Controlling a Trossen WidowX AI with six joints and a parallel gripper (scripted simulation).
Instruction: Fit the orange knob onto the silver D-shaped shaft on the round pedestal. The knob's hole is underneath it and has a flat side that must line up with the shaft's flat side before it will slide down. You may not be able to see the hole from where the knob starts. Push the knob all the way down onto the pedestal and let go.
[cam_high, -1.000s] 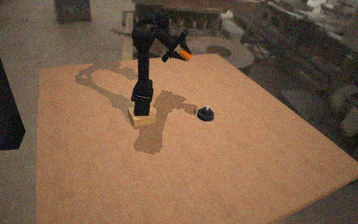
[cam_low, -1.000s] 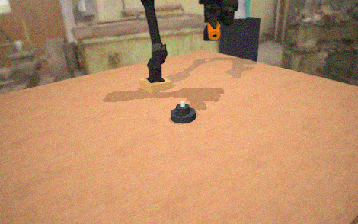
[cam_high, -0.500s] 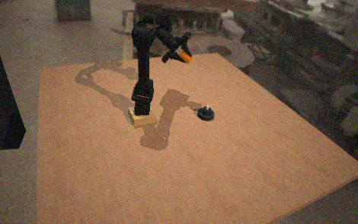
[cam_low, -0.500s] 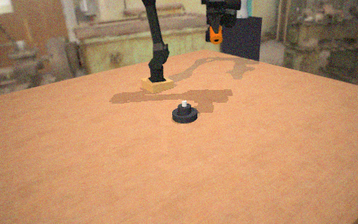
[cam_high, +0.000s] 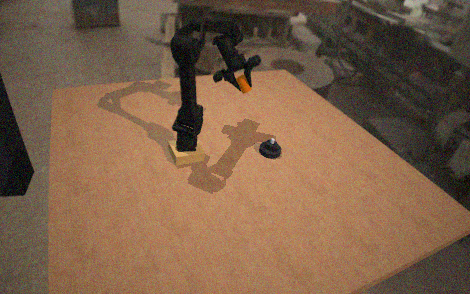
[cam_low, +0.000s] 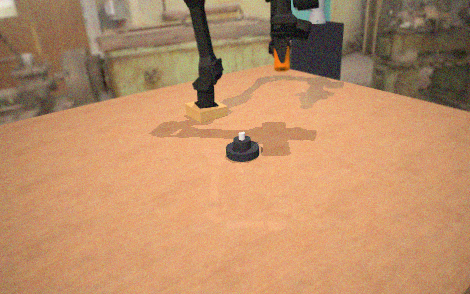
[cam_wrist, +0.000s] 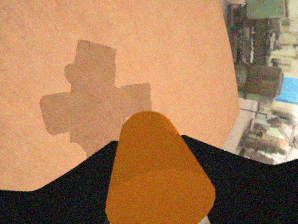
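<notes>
Now: gripper tip 30 mm below the orange knob, 20 mm past it and 10 mm to the right of it. From my gripper tip the other things lie so: round pedestal 160 mm to the right, 160 mm below, 80 mm ahead.
</notes>
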